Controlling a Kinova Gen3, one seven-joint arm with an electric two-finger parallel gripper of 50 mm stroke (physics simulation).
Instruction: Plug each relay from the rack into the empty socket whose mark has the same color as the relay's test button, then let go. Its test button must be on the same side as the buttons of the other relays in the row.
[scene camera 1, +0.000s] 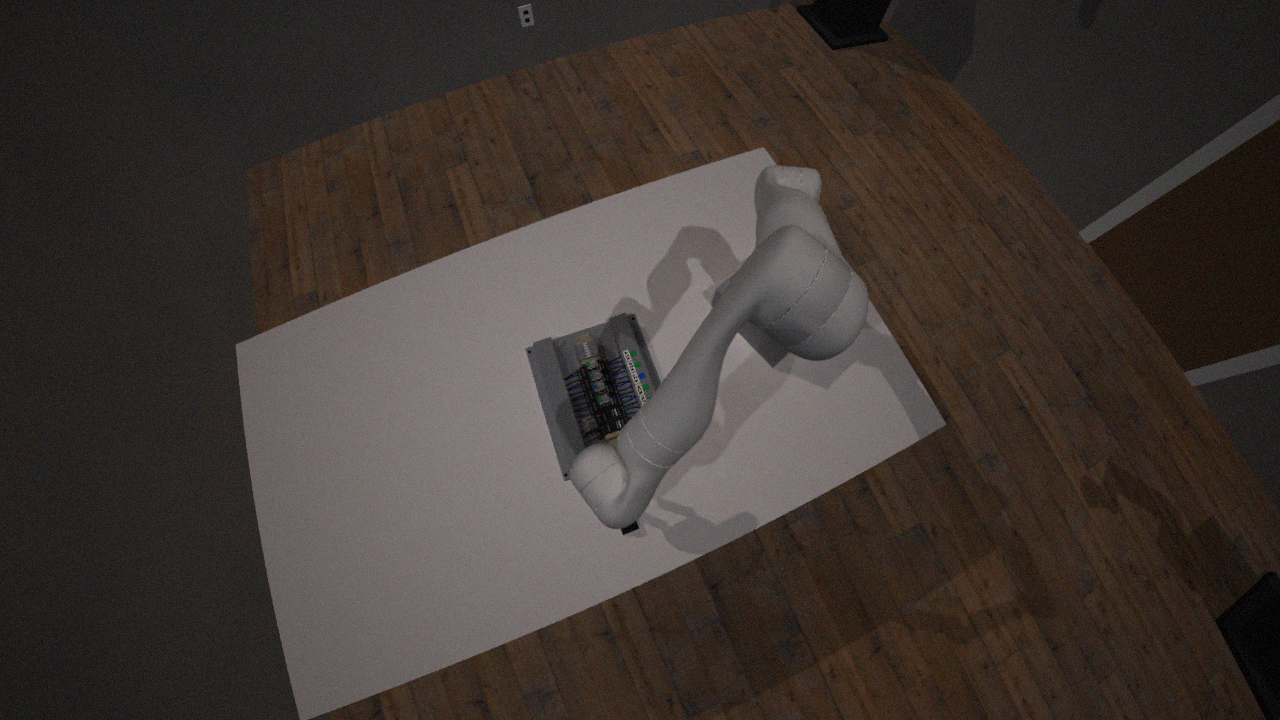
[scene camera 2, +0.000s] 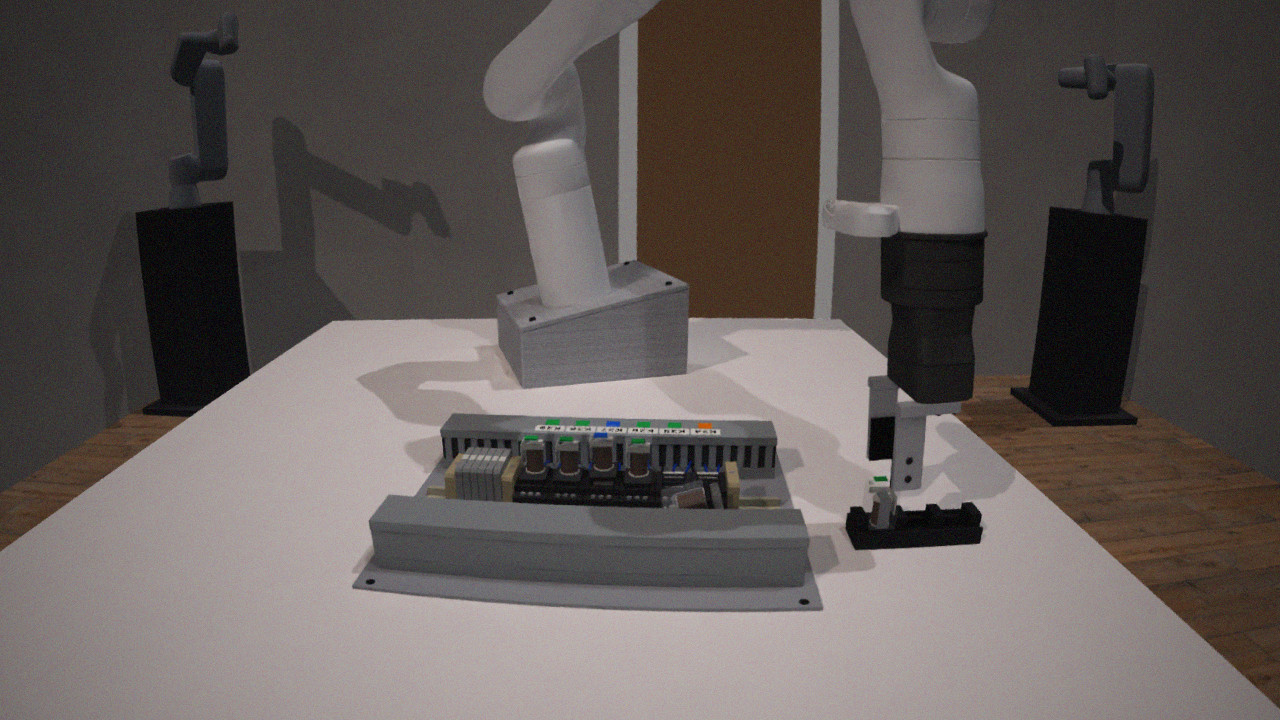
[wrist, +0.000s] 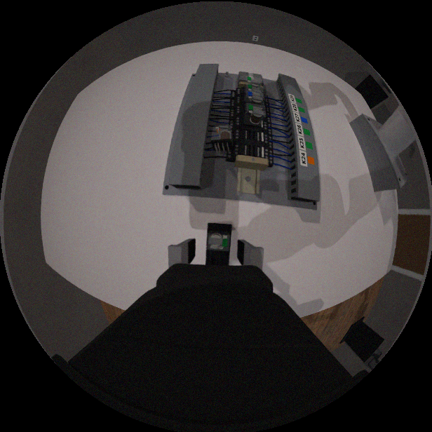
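Where they show: gripper, between the fingertips: (scene camera 2: 892, 472); arm's base, origin of its link: (scene camera 2: 576, 296).
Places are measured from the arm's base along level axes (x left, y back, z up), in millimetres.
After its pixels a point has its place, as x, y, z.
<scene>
The gripper (scene camera 2: 894, 472) @(281, -470, -37) (wrist: 216, 251) is open and empty above the black rack (scene camera 2: 930, 535) @(316, -486, -84) (scene camera 1: 630, 528) @(354, -467, -71) (wrist: 219, 227), its fingers either side of the rack's line. One relay (scene camera 2: 882, 510) @(274, -482, -62) (wrist: 216, 240) stands upright in the rack's end slot; its green button (scene camera 2: 880, 479) @(275, -463, -46) (wrist: 225, 241) is on the right in the wrist view. A second relay (scene camera 2: 689, 497) @(128, -477, -51) (wrist: 224, 134) lies tipped beside the socket row; its button colour cannot be told. Two empty sockets (wrist: 250, 142) align with the orange K24 mark (scene camera 2: 704, 425) @(147, -332, -51) (wrist: 311, 160) and green K25 mark (scene camera 2: 674, 425) @(120, -333, -51) (wrist: 309, 145). Seated relays' buttons are on the left in the wrist view.
Grey wire ducts (scene camera 2: 581, 541) @(55, -536, -56) (wrist: 192, 130) flank the socket row, with wires between. A beige end stop (scene camera 2: 732, 483) @(162, -449, -54) (wrist: 251, 162) closes the row beside the empty sockets. Terminal blocks (scene camera 2: 483, 472) @(-29, -447, -49) stand at the far end. The robot base (scene camera 2: 595, 331) @(30, -74, -29) is behind the panel.
</scene>
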